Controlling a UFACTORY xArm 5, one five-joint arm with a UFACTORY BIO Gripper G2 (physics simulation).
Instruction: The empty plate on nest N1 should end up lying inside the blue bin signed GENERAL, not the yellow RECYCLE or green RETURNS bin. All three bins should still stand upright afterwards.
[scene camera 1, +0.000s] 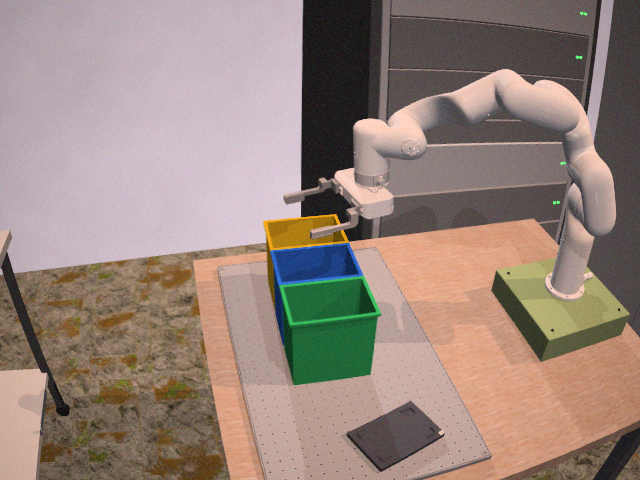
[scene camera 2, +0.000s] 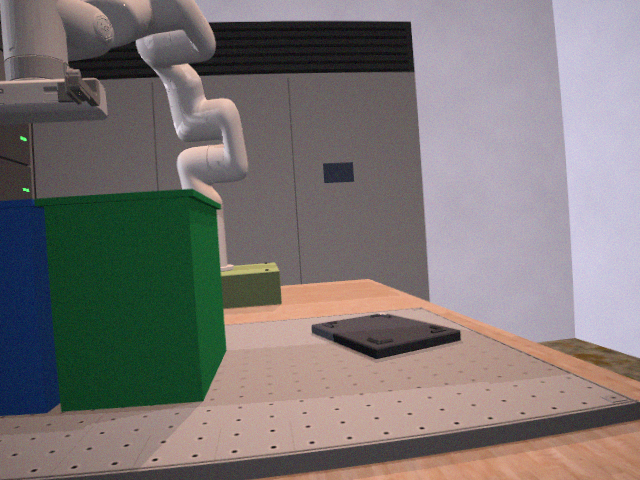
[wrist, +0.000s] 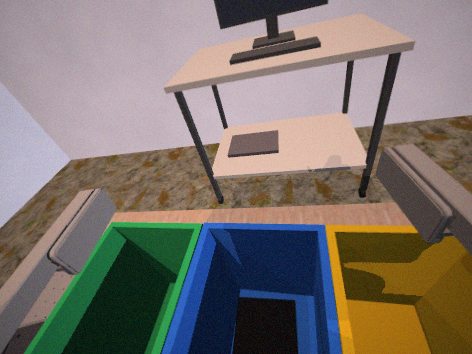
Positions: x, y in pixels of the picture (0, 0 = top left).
Scene:
A green bin shows in scene camera 1, in scene camera 2 and in the wrist view (129, 288). A yellow bin shows in scene camera 1 and in the wrist view; in scene camera 2 it is out of frame. One and the same spot on the green bin: (scene camera 2: 135, 282) is (scene camera 1: 288, 335). The same spot on the yellow bin: (wrist: 389, 283) is (scene camera 1: 269, 270).

